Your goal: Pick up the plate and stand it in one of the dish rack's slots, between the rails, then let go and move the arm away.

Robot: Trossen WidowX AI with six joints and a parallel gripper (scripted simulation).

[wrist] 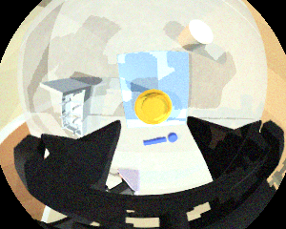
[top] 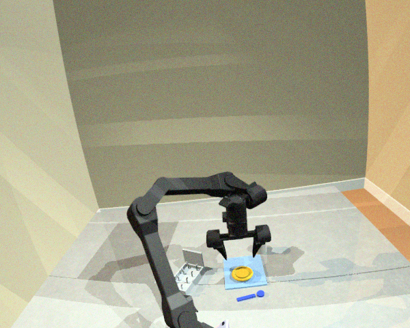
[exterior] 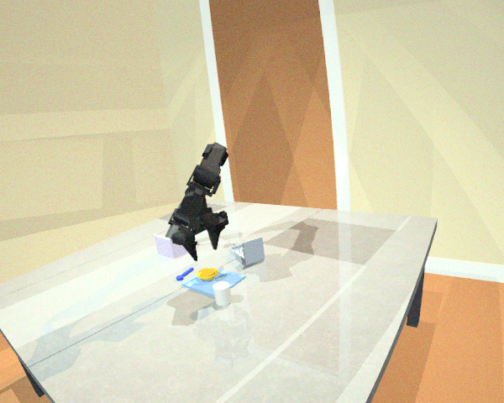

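My gripper tip is now 6 cm above the yellow plate. Also, from my gripper tip: white cup (14 cm ahead, 6 cm to the right, 5 cm below); blue spoon (9 cm behind, 8 cm below, 4 cm to the right); grey dish rack (18 cm to the left, 6 cm below, 2 cm behind).
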